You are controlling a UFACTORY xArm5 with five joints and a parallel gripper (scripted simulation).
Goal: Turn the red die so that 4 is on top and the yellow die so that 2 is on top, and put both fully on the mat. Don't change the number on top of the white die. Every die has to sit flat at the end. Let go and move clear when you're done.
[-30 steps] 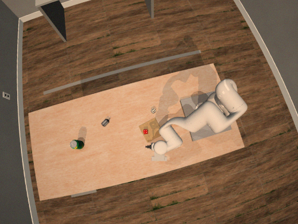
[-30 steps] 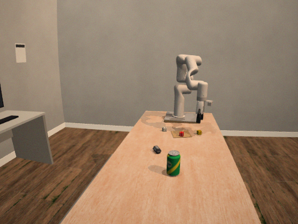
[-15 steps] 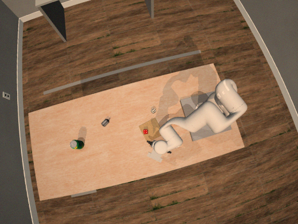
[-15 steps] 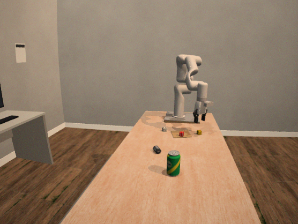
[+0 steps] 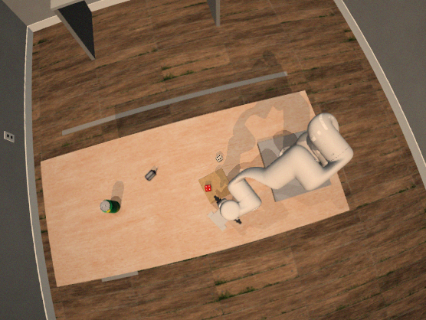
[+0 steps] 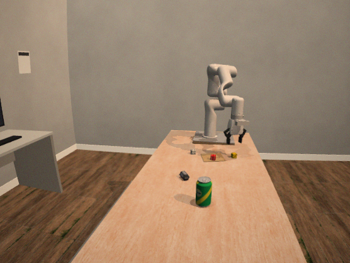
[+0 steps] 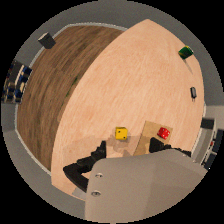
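The yellow die is 90 mm below my hand. The rest, counted from my hand: brown mat 40 mm ahead, 130 mm to the right, 110 mm below; white die 10 mm ahead, 270 mm to the right, 90 mm below; red die 80 mm ahead, 120 mm to the right, 90 mm below.
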